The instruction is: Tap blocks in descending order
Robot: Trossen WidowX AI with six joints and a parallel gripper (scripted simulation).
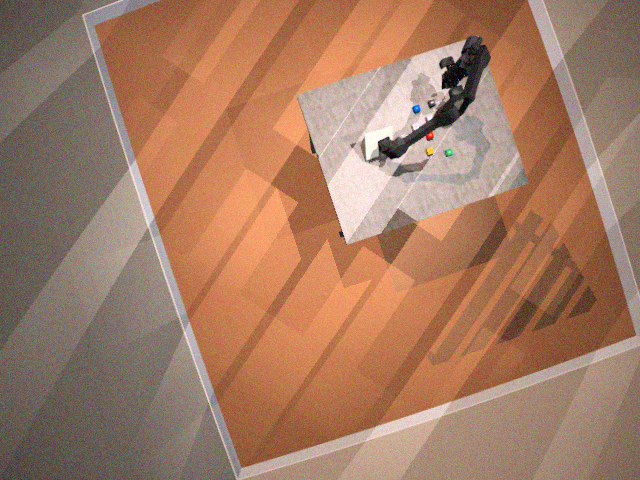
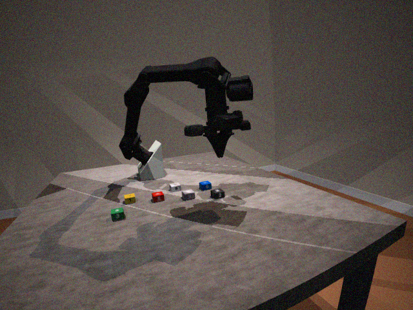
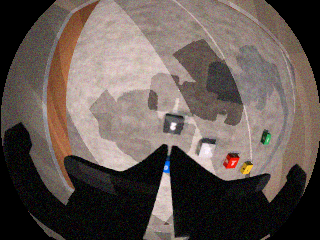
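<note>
The black block is 1 cm behind my gripper tip, 1 cm to the right of it and 11 cm below it. Also, from my gripper tip: grey block (6 cm behind, 9 cm to the right, 11 cm below); then blue block (10 cm behind, 1 cm to the right, 11 cm below); then white block (15 cm behind, 10 cm to the right, 11 cm below).
</note>
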